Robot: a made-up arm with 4 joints. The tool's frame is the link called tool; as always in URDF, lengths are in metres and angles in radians. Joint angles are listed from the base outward. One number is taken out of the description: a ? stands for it. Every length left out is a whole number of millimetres.
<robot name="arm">
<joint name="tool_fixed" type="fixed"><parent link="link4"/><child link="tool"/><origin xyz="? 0.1 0" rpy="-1.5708 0 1.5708"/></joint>
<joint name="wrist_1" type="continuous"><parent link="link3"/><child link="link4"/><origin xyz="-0.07 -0.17 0" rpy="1.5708 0 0"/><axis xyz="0 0 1"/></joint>
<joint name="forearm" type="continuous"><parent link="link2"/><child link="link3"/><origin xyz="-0.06 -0.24 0" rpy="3.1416 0 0"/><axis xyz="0 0 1"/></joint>
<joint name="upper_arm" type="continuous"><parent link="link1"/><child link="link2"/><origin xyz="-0.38 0.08 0" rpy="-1.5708 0 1.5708"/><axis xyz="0 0 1"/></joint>
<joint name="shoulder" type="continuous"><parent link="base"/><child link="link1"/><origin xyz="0 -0.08 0.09" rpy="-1.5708 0 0"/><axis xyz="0 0 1"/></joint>
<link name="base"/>
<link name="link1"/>
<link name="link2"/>
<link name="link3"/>
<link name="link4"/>
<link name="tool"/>
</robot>
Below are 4 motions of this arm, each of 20 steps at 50 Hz.
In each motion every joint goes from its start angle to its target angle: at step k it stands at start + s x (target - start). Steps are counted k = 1, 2, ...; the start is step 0. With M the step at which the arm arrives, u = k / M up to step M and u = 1 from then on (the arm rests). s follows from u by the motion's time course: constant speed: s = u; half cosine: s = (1 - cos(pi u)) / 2; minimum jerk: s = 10 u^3 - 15 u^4 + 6 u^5.
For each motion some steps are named. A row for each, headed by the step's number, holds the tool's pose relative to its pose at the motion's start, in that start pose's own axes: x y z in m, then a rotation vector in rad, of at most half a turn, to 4 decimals.
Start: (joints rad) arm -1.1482 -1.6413 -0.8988 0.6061
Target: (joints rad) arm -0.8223 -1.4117 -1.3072 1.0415
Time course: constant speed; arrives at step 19
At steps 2, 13, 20:
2: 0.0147 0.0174 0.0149 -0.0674 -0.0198 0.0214
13: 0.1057 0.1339 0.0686 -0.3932 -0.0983 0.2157
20: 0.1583 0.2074 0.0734 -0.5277 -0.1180 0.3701

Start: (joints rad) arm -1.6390 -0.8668 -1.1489 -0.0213
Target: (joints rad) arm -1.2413 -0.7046 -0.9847 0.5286
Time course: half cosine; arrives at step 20
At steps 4, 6, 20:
4: 0.0106 0.0009 0.0148 0.0002 -0.0160 0.0106
6: 0.0233 0.0020 0.0314 0.0012 -0.0346 0.0228
20: 0.1263 0.0153 0.1333 0.0294 -0.1673 0.1058

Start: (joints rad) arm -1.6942 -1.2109 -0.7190 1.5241
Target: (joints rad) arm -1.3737 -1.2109 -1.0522 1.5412
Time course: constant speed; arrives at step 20
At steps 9, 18, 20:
9: 0.0635 0.0471 -0.0379 -0.0648 0.1243 0.1470
18: 0.1167 0.0940 -0.0911 -0.1086 0.2575 0.2937
20: 0.1268 0.1042 -0.1047 -0.1154 0.2882 0.3260

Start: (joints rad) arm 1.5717 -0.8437 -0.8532 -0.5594
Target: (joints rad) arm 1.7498 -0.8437 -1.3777 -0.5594
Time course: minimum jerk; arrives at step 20
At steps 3, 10, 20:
3: -0.0016 -0.0005 0.0036 -0.0119 0.0047 -0.0073
10: -0.0266 -0.0033 0.0703 -0.2288 0.0884 -0.1285
20: -0.0428 0.0053 0.1437 -0.4690 0.1735 -0.2366

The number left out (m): 0.06
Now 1 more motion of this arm.
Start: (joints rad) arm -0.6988 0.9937 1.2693 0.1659
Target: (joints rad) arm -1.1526 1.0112 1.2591 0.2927
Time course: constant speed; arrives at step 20
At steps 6, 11, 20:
6: 0.0347 -0.0101 -0.0342 -0.0014 -0.1692 0.0374
11: 0.0665 -0.0174 -0.0589 -0.0017 -0.3104 0.0679
20: 0.1288 -0.0274 -0.0940 0.0002 -0.5650 0.1212

